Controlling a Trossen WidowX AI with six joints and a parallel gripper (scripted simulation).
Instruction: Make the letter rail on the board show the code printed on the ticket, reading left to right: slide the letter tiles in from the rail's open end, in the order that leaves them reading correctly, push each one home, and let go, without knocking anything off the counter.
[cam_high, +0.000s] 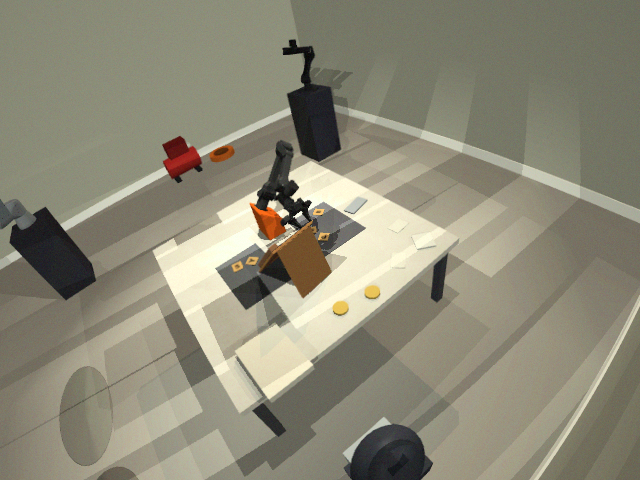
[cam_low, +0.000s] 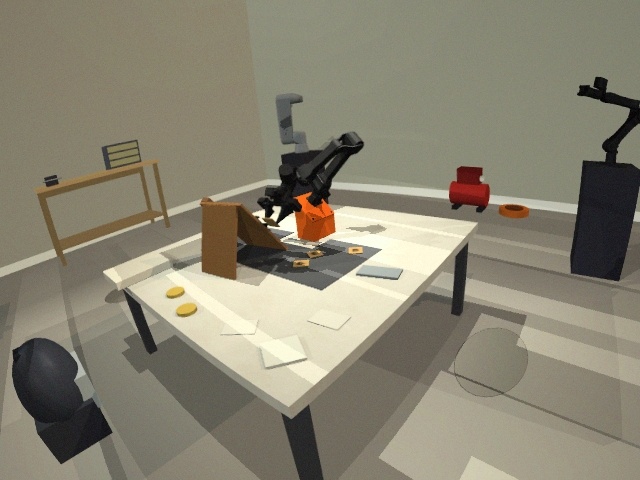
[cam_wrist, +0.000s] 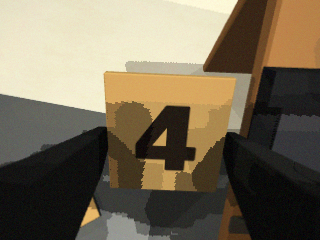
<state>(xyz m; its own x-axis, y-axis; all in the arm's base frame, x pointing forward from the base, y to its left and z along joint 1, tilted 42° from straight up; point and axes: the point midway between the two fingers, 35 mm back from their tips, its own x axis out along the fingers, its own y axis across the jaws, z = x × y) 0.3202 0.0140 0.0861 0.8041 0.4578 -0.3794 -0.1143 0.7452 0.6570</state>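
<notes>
The white ticket lies 4 cm behind my gripper tip, 14 cm to the right of it and 7 cm below it. Also, from my gripper tip: letter tile (right at my gripper tip); grey plate (10 cm behind, 41 cm to the left, 16 cm below); dark mat (15 cm behind, 8 cm to the right, 17 cm below).
</notes>
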